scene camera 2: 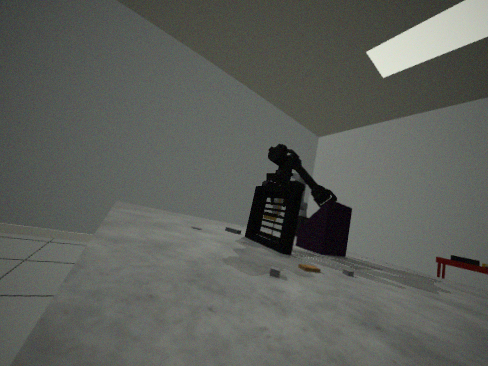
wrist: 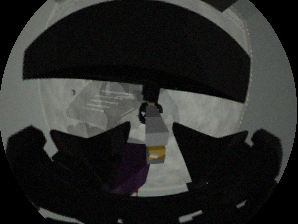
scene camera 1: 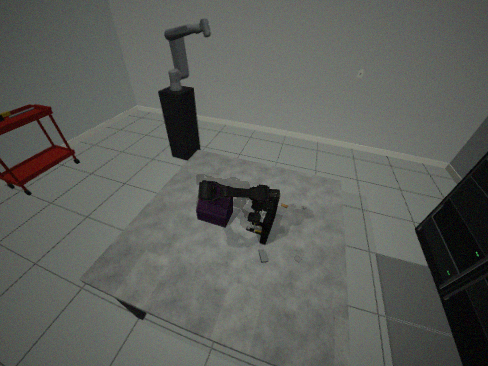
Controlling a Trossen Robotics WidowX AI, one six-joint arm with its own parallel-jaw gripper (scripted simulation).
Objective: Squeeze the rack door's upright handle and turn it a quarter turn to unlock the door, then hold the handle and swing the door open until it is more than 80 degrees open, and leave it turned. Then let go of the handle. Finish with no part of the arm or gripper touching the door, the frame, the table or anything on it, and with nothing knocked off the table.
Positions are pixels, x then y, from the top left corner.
Labels:
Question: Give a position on a black rack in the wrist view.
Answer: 191, 50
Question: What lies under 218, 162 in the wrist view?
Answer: My gripper.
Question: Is my gripper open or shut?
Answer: Open.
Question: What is my gripper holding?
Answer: Nothing.

